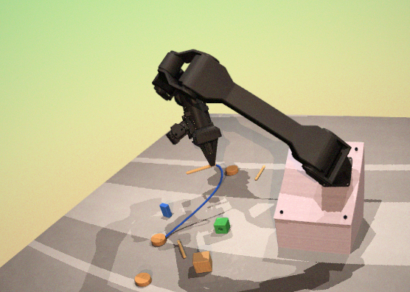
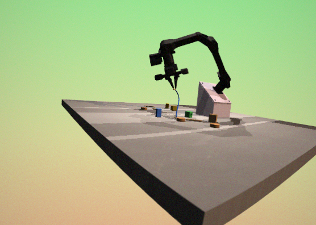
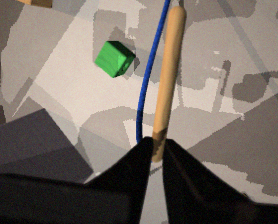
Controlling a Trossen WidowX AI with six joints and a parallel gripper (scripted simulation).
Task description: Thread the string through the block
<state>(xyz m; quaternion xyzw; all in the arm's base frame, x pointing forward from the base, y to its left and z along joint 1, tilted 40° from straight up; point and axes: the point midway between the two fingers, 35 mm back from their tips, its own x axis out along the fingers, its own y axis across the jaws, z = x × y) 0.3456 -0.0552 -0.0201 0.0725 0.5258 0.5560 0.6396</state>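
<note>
Right now my gripper tip is 4 cm past the green block, 8 cm to the right of it and 12 cm above it. Also, from my gripper tip: round wooden button (10 cm ahead, 17 cm to the left, 13 cm below); thin wooden stick (1 cm ahead, 1 cm to the left); blue block (15 cm ahead, 6 cm to the left, 12 cm below).
</note>
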